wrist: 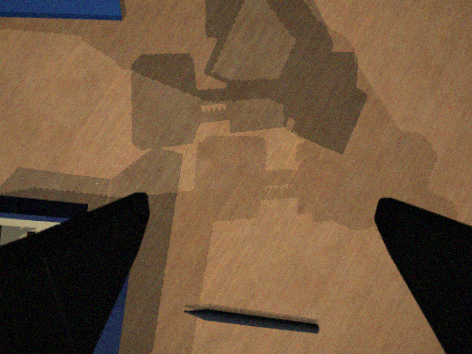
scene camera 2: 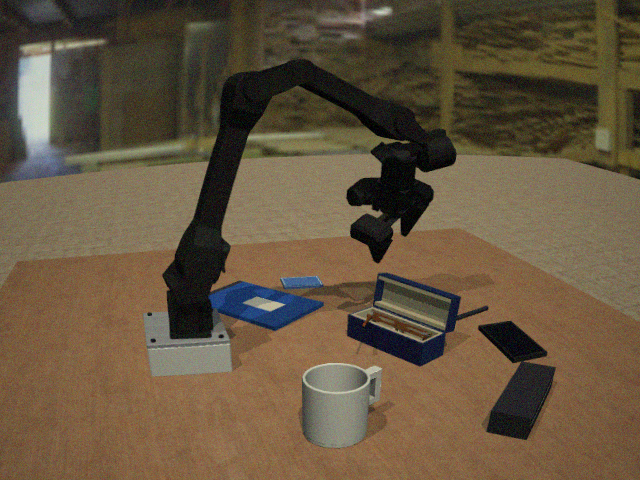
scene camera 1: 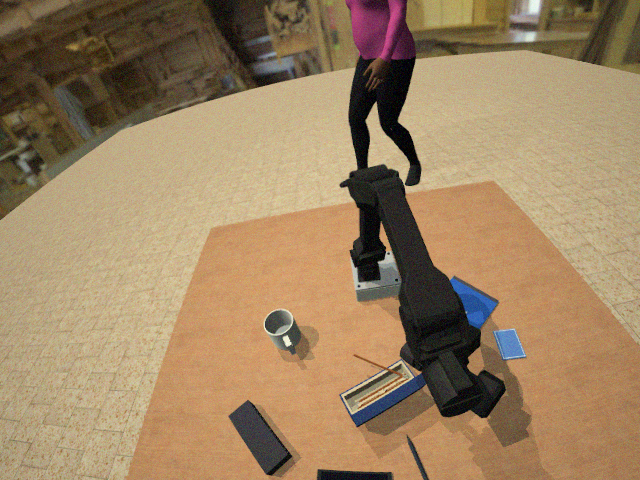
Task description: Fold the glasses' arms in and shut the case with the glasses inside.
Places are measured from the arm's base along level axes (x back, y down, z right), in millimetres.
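Pixels of known places: gripper, fingertip midpoint: (wrist: 263, 206) (scene camera 2: 390, 248); arm's base at its link origin: (scene camera 2: 189, 330) (scene camera 1: 368, 272).
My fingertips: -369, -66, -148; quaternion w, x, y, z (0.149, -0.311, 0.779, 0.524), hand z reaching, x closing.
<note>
Ahead of a thing's pixels: the offset from my fingertips to its middle, as dx, dy, dz. "pt": to the spot under its first point.
The blue case (scene camera 1: 390, 405) (scene camera 2: 385, 345) stands open on the table, its lid {+1, +54, +132} (scene camera 2: 416, 303) upright. In the wrist view part of the case {pt +14, +26, +78} (wrist: 114, 320) shows at the lower left, mostly behind a finger. The brown glasses {+78, +80, +165} (scene camera 1: 383, 393) (scene camera 2: 400, 324) lie inside the case. One glasses arm (scene camera 1: 373, 362) (scene camera 2: 367, 319) sticks out over the wall opposite the lid; the other's fold is hard to tell. My gripper (scene camera 2: 392, 248) (wrist: 263, 206) is open and empty, pointing down, above and beyond the lid side of the case.
A grey mug {+193, +73, +383} (scene camera 1: 276, 339) (scene camera 2: 334, 413), black block {-60, +103, +424} (scene camera 1: 258, 436) (scene camera 2: 522, 397), phone {-161, +116, +215} (scene camera 1: 354, 475) (scene camera 2: 511, 341) and dark pen {-123, +116, +80} (scene camera 1: 417, 459) (scene camera 2: 473, 313) (wrist: 255, 320) lie around the case. A blue book {+234, +116, -82} (scene camera 2: 297, 308) (wrist: 60, 7) and light-blue card {+122, +118, -189} (scene camera 1: 509, 343) (scene camera 2: 301, 282) lie nearby. A person (scene camera 1: 382, 31) stands beyond the table.
</note>
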